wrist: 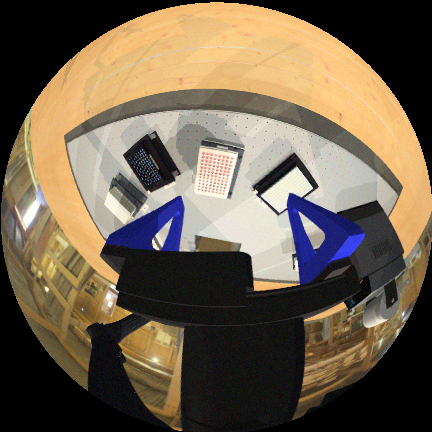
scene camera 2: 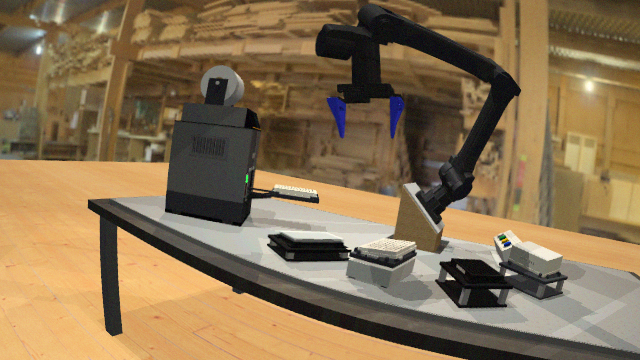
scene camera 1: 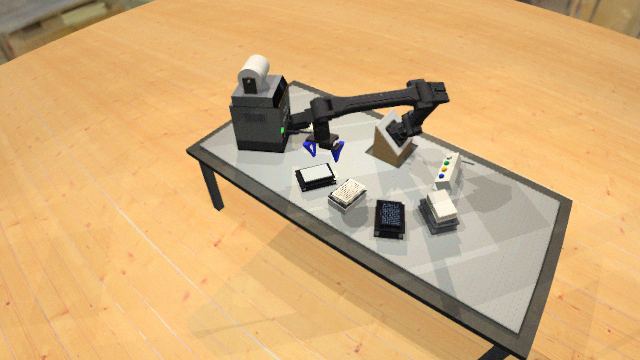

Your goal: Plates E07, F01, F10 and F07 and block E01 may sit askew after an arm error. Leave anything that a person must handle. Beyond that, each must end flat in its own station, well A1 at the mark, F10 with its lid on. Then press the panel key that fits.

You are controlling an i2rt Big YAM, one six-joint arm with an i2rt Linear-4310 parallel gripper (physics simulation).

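Observation:
My gripper [scene camera 1: 324, 158] [scene camera 2: 368, 136] [wrist: 236, 198] is open and empty, high above the table. A plate with a plain white top [scene camera 1: 316, 172] [scene camera 2: 310, 237] [wrist: 287, 189] lies on a low black stand [scene camera 2: 307, 254]. A white plate with reddish wells [scene camera 1: 349, 191] [scene camera 2: 387, 247] [wrist: 218, 172] rests on a grey block station [scene camera 2: 367, 272]. A dark plate with bluish wells [scene camera 1: 392, 213] [scene camera 2: 477, 270] [wrist: 144, 166] is on a black legged stand. A thick white piece [scene camera 1: 442, 205] [scene camera 2: 536, 258] [wrist: 119, 204] is on a grey legged stand. Labels and small tilts cannot be made out.
A tall dark machine [scene camera 1: 260, 125] [scene camera 2: 210, 170] [wrist: 377, 240] carries a white roll; its side arm holds a white plate [scene camera 2: 295, 191]. A key panel [scene camera 1: 446, 172] [scene camera 2: 506, 241] has white, green, yellow and blue keys. The arm's wooden base wedge [scene camera 1: 389, 150] [scene camera 2: 415, 227] stands behind the stations.

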